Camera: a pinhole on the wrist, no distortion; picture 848 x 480 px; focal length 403.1 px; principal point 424.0 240.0 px. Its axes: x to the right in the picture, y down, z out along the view. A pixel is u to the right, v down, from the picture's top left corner.
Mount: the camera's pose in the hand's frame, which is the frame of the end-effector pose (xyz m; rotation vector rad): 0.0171 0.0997 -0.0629 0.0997 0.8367 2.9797
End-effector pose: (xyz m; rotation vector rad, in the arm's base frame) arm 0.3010 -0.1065 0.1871 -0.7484 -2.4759 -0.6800
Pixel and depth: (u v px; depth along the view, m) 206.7 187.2 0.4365
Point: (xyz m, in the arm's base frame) 0.2309 0.4166 0.2537
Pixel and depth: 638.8 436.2 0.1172
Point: 0.3795 0.0034 0.1493
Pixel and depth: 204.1 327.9 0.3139
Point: 0.1969 0.2458 0.1859
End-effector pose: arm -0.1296 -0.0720 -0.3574 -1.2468 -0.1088 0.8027
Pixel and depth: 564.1 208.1 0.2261
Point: -0.3364 0.0223 -0.5053
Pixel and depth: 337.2 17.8 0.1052
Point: -0.1891 -0.0286 -0.5521
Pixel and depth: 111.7 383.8 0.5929
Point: -0.1097 0.6741 -0.5203
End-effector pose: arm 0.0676 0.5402 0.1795 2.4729 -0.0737 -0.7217
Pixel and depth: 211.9 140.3 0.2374
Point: 0.1787 0.2332 0.1706
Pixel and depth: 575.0 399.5 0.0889
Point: 0.0536 0.4266 0.2237
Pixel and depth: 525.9 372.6 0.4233
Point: -0.1566 0.1909 0.0554
